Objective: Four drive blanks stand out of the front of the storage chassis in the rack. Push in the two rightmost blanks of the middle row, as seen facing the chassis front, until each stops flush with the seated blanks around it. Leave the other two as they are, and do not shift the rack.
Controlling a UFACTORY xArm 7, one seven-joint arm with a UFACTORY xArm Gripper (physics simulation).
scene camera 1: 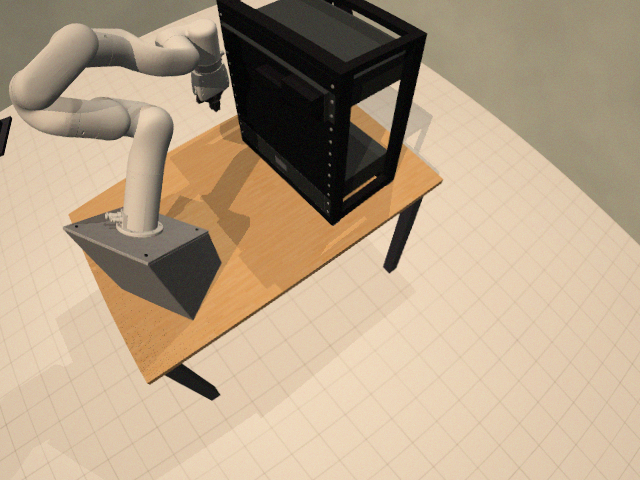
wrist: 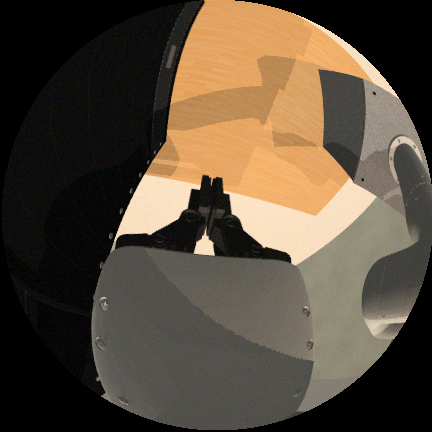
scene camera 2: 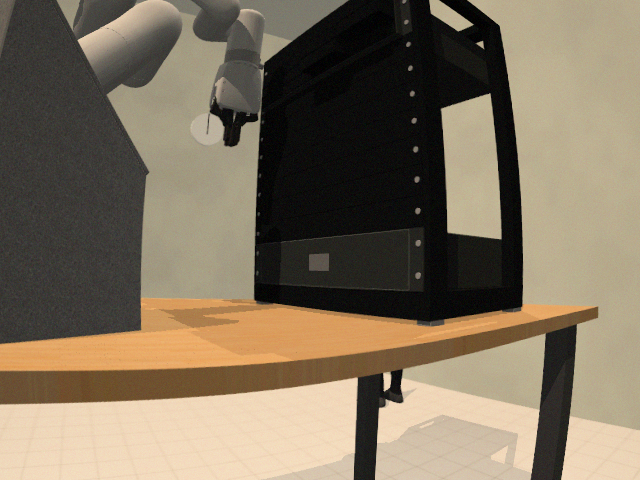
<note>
In view: the gripper (scene camera 2: 230,145) and a black rack (scene camera 2: 351,209).
The black rack is seen too in scene camera 1 (scene camera 1: 295,78) and in the wrist view (wrist: 97,138). The gripper also shows in scene camera 1 (scene camera 1: 215,108) and in the wrist view (wrist: 208,189).
</note>
